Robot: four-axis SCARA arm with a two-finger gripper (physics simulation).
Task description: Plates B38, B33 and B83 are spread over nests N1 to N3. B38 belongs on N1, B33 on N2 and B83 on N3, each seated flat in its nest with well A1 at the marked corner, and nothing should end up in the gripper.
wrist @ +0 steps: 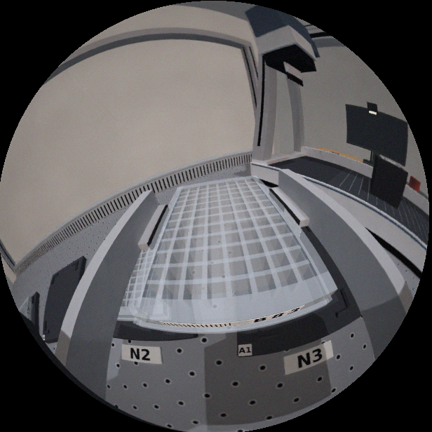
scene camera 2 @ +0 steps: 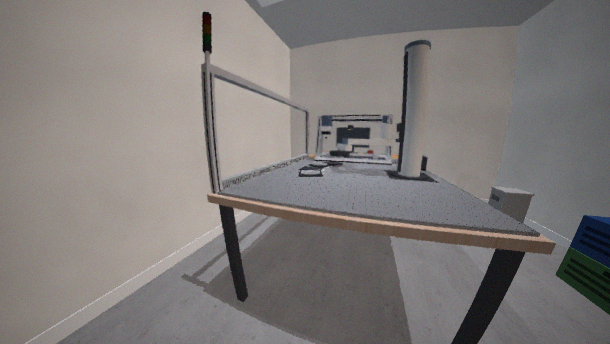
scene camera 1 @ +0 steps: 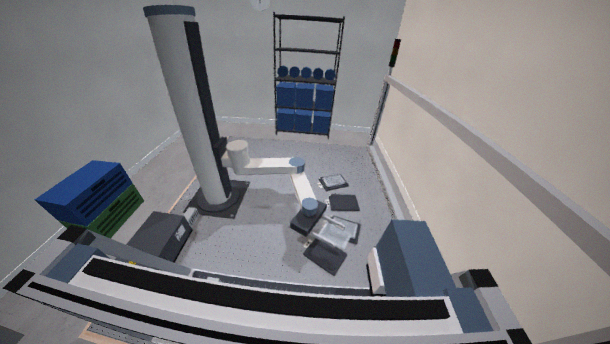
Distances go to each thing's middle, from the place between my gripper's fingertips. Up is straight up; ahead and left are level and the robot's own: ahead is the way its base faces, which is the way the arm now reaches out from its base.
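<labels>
The nest N3 (scene camera 1: pixel 325 256) is 50 mm behind my hand, 50 mm to the right of it and 90 mm below it. Then there's the nest N2 (wrist: pixel 123 329), which from my hand is 40 mm ahead, 100 mm to the left and 90 mm below. And the dark out nest (wrist: pixel 60 293) is 60 mm ahead of my hand, 290 mm to the left of it and 90 mm below it. Going by their middles, that dark out nest is the farthest from my hand of the things named here.
</labels>
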